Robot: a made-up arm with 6 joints.
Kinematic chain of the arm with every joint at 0, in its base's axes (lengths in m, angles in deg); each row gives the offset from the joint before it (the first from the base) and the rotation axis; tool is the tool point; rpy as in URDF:
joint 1: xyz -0.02 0 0.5 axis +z
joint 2: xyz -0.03 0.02 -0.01 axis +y
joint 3: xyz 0 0.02 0.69 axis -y
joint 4: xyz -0.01 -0.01 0 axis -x
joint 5: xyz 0.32 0 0.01 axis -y
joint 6: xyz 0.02 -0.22 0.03 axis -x
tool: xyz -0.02 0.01 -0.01 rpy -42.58 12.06 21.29
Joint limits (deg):
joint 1: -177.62..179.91
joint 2: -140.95..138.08
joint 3: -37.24..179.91
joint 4: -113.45..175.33
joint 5: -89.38..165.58
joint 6: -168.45..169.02
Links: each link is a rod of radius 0.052 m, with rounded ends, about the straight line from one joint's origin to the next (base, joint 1, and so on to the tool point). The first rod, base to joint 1, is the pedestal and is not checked.
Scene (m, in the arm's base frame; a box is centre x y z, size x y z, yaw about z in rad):
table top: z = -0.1
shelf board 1: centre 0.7 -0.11 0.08 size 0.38 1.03 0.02 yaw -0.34
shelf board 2: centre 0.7 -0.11 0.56 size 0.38 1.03 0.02 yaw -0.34
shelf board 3: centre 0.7 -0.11 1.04 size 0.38 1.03 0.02 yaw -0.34
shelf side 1: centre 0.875 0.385 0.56 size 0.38 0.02 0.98 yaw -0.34
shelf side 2: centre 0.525 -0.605 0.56 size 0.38 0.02 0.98 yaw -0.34
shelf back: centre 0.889 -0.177 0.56 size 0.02 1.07 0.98 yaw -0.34
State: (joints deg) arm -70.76 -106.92 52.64 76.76 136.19 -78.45
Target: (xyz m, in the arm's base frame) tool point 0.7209 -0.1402 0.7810
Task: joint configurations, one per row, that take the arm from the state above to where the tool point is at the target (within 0.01 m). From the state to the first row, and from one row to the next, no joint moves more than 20 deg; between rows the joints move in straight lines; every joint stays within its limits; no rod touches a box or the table.
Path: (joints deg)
1: -57.15 -87.54 39.80 61.99 138.53 -78.68
2: -43.53 -68.15 26.96 47.21 140.86 -78.91
3: -29.92 -48.77 14.12 32.44 143.20 -79.15
4: -16.31 -29.38 1.28 17.67 145.54 -79.38
5: -2.70 -10.00 -11.56 2.89 147.87 -79.61
6: 10.92 9.38 -24.40 -11.88 150.21 -79.84
7: 24.53 28.77 -37.24 -26.66 152.55 -80.07
8: 18.48 31.50 -35.10 -7.12 150.36 -79.28
9: 12.43 34.24 -32.97 12.42 148.17 -78.48
10: 6.38 36.97 -30.83 31.95 145.99 -77.69
11: 0.33 39.70 -28.70 51.49 143.80 -76.89
12: -5.72 42.44 -26.56 71.03 141.61 -76.10
13: -11.77 45.17 -24.43 90.56 139.42 -75.30

